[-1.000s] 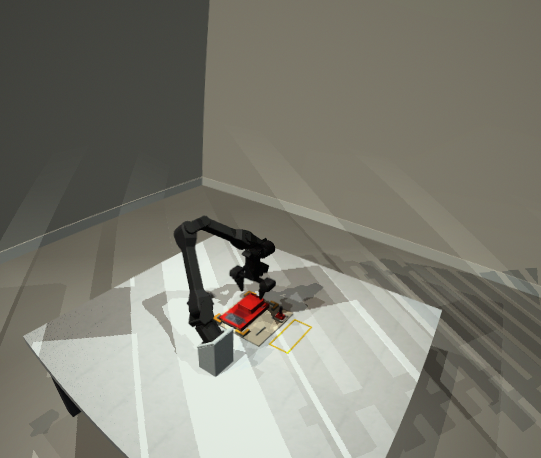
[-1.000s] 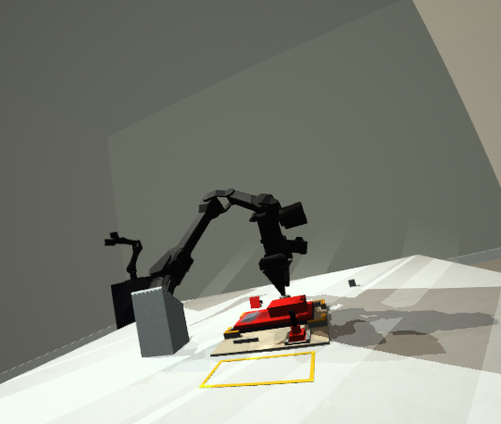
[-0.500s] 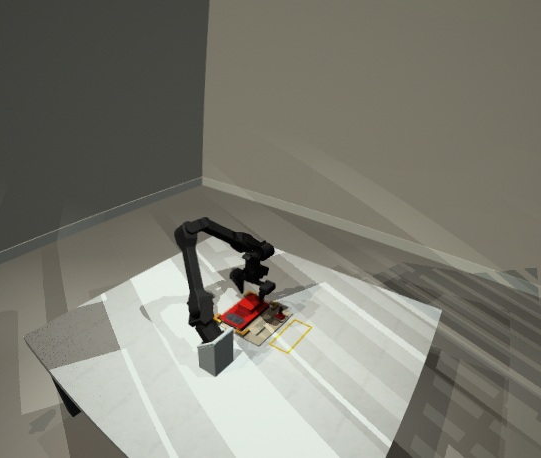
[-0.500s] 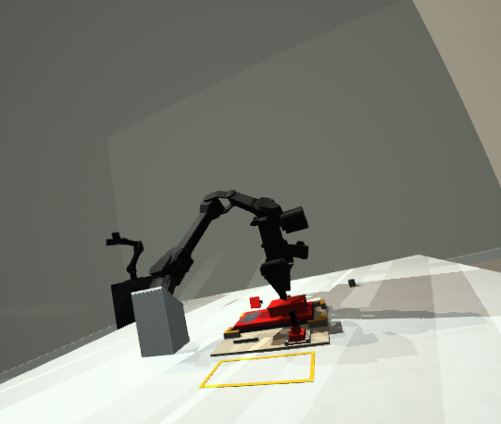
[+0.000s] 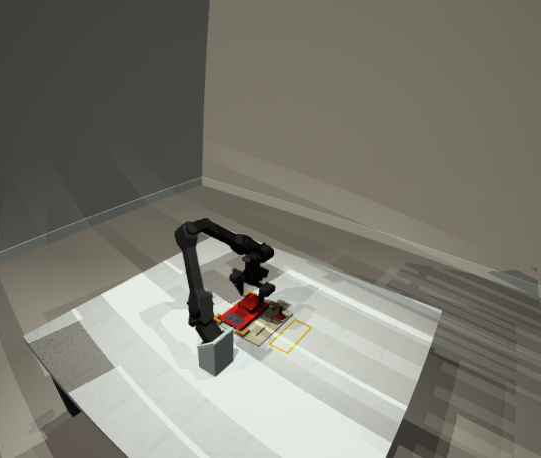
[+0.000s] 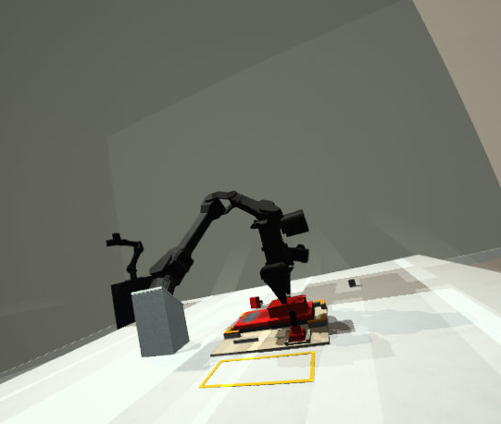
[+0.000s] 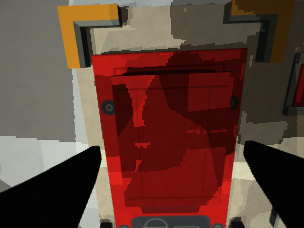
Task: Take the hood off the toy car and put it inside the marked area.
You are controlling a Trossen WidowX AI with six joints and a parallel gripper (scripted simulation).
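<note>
The hood is 10 mm below my gripper tip. The rest, counted from my gripper tip: tan plate: 30 mm behind, 30 mm to the right, 40 mm below.
</note>
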